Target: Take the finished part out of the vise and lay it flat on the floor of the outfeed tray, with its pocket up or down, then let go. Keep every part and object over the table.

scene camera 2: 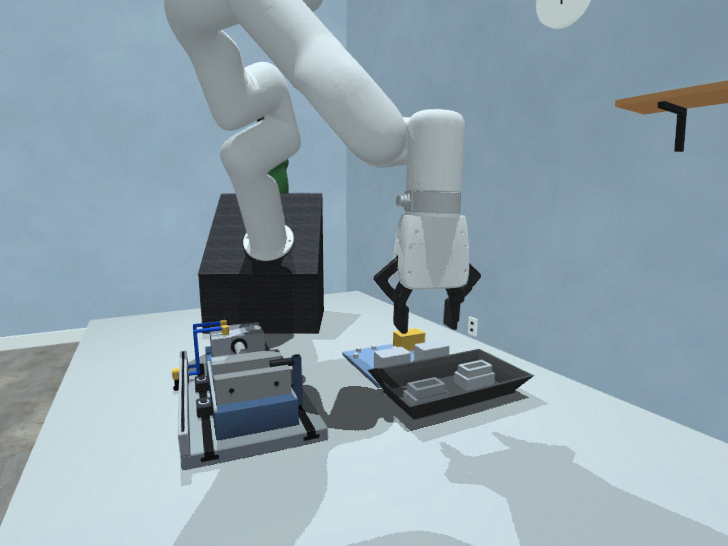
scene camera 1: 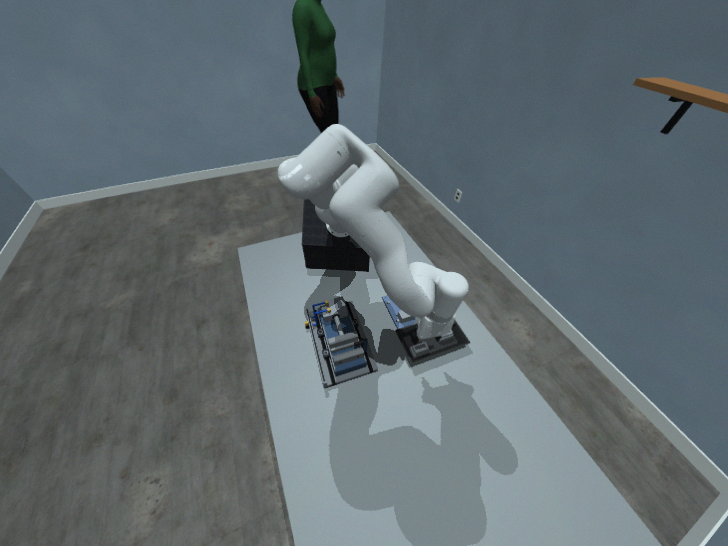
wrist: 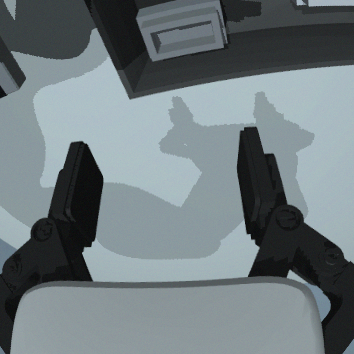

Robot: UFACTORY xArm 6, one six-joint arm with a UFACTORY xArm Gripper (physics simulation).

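Pixels of known places: gripper, fingertip midpoint: (scene camera 2: 426, 329) (scene camera 1: 424, 339) (wrist: 164, 152); arm's base, origin of the base link: (scene camera 2: 268, 241).
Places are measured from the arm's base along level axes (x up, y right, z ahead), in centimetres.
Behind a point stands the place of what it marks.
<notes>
A grey stepped part (scene camera 1: 418, 349) @(x -18.7, y -3.6, z 55.8 cm) (scene camera 2: 426, 390) @(x -17.7, y -3.1, z 57.1 cm) (wrist: 182, 37) @(x -18.7, y -3.9, z 56.5 cm) lies flat with its pocket up in the near-left part of the black outfeed tray (scene camera 1: 441, 350) @(x -19.3, y -11.0, z 59.9 cm) (scene camera 2: 470, 403) @(x -21.0, y -10.5, z 59.4 cm) (wrist: 200, 83) @(x -17.7, y -3.8, z 60.4 cm). A second similar part (scene camera 2: 475, 377) @(x -18.7, y -14.5, z 56.6 cm) lies to its right, pocket up. The vise (scene camera 1: 342, 339) @(x -12.5, y 20.0, z 42.7 cm) (scene camera 2: 252, 384) @(x -13.7, y 20.9, z 49.3 cm) stands left of the tray; no part shows between its jaws in the scene camera 2 view. My gripper (scene camera 2: 426, 327) @(x -7.9, y -2.6, z 57.0 cm) (wrist: 164, 152) @(x -7.9, y -2.6, z 57.0 cm) is open and empty, above the tray area. In the wrist view, pale table top shows between the fingers, and the part is ahead, apart from them.
A light blue plate (scene camera 1: 395, 311) @(x -21.1, y -6.1, z 37.3 cm) (scene camera 2: 361, 357) @(x -21.2, y -6.7, z 33.3 cm) with white blocks (scene camera 2: 392, 357) @(x -17.8, y -7.0, z 43.3 cm) (scene camera 2: 432, 351) @(x -18.1, y -15.8, z 44.5 cm) adjoins the tray's far side. A yellow block (scene camera 2: 409, 339) @(x -18.5, y -17.2, z 35.7 cm) shows below the left finger. Blue pipes (scene camera 2: 195, 346) @(x -13.9, y 24.6, z 29.9 cm) rise at the vise's left. The black pedestal (scene camera 1: 336, 257) @(x -13.7, y 5.2, z 5.4 cm) (scene camera 2: 261, 302) @(x -14.0, y 4.5, z 5.8 cm) stands behind.
</notes>
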